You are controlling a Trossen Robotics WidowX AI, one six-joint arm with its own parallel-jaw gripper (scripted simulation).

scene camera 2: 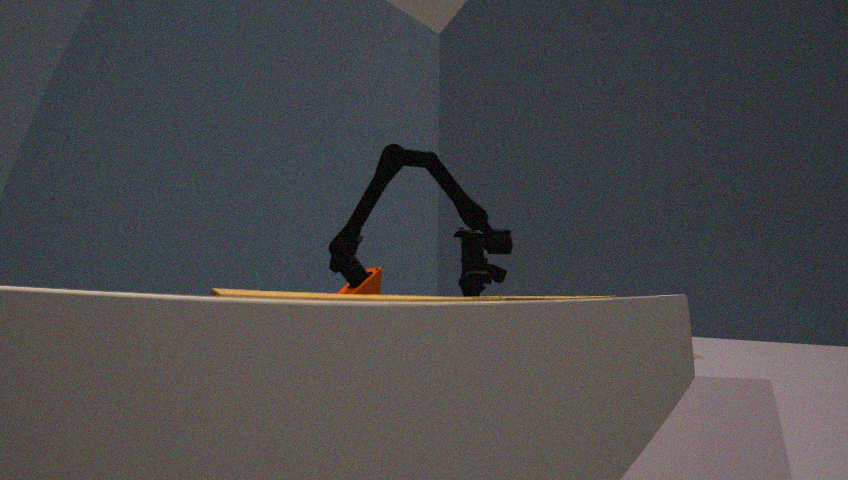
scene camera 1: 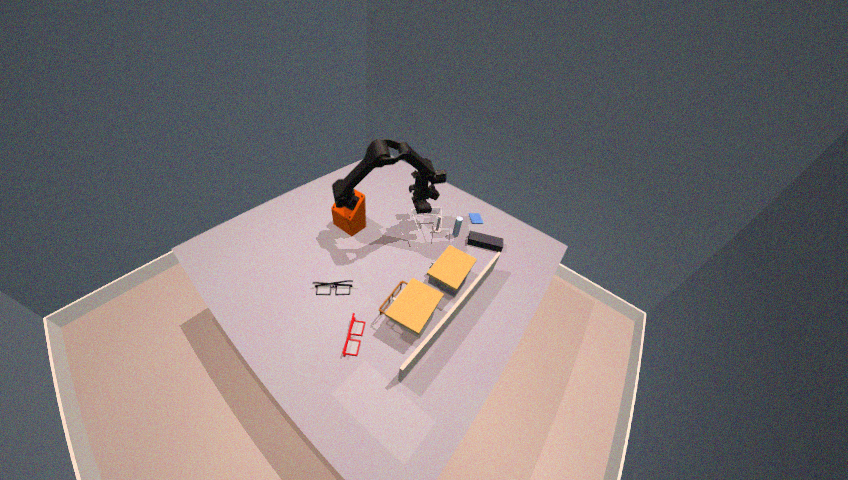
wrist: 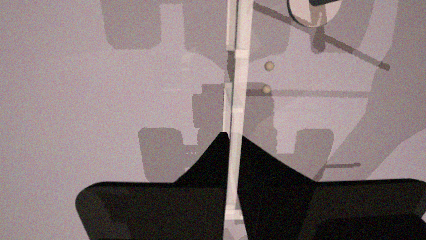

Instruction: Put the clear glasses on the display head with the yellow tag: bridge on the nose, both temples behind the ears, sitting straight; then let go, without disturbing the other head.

Labels:
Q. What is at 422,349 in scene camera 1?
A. A long low wall.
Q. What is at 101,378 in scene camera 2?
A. A long low wall.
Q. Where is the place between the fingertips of my gripper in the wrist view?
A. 228,139

